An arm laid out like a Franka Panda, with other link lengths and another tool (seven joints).
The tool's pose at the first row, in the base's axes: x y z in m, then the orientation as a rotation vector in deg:
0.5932 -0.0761 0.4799 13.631 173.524 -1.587
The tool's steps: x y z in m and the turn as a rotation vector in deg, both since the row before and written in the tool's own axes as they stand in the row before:
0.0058 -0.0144 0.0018 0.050 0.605 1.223
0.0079 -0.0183 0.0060 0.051 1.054 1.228
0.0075 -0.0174 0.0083 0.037 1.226 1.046
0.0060 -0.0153 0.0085 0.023 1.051 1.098
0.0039 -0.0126 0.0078 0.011 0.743 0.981
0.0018 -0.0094 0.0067 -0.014 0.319 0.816
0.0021 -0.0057 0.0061 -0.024 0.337 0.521
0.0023 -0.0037 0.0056 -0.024 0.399 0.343
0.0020 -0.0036 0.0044 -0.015 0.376 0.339
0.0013 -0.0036 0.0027 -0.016 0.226 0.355
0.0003 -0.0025 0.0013 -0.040 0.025 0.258
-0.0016 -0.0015 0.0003 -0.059 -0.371 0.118
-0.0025 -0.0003 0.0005 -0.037 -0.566 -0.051
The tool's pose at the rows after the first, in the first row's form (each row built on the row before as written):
0.5854 -0.0895 0.4776 15.543 173.963 -1.499
0.5750 -0.1063 0.4710 17.520 174.826 -1.354
0.5648 -0.1221 0.4623 19.256 175.868 -1.170
0.5561 -0.1359 0.4536 21.070 176.709 -0.989
0.5496 -0.1473 0.4457 22.679 177.250 -0.846
0.5456 -0.1560 0.4390 23.984 177.392 -0.748
0.5422 -0.1610 0.4329 24.837 177.607 -0.634
0.5390 -0.1640 0.4273 25.425 177.919 -0.508
0.5361 -0.1669 0.4229 -25.978 -178.018 0.400
0.5338 -0.1700 0.4202 -26.498 -177.719 0.324
0.5328 -0.1723 0.4189 -26.896 -177.641 0.257
0.5339 -0.1742 0.4186 27.122 177.903 -0.254
0.5362 -0.1752 0.4181 26.957 177.356 -0.330

